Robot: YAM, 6 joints.
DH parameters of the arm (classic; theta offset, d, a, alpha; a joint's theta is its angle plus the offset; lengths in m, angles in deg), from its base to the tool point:
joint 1: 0 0.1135 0.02 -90
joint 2: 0 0 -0.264 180
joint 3: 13.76 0 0.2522 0
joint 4: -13.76 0 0.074 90
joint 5: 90 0 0 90
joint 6: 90 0.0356 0 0
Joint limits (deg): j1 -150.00..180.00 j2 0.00..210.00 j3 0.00..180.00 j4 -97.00..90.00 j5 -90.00..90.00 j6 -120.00..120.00
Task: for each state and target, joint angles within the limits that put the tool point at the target. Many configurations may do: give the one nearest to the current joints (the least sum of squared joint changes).
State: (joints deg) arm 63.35 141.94 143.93 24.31 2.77 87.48
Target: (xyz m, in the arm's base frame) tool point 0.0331 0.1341 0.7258
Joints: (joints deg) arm 76.02 102.55 165.08 26.96 -0.44 87.48
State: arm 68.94 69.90 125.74 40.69 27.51 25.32
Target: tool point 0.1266 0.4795 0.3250
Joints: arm 77.07 117.48 94.96 31.02 26.82 25.32
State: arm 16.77 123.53 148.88 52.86 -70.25 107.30
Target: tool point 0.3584 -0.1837 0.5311
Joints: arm -32.10 122.35 135.64 65.80 -78.14 107.30
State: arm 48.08 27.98 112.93 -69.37 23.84 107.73
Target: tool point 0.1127 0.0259 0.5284
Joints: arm 21.82 59.69 105.62 -62.98 30.08 107.73
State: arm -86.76 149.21 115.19 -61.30 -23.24 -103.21
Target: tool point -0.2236 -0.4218 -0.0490
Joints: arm -119.42 164.14 119.82 -53.12 -20.42 -103.21
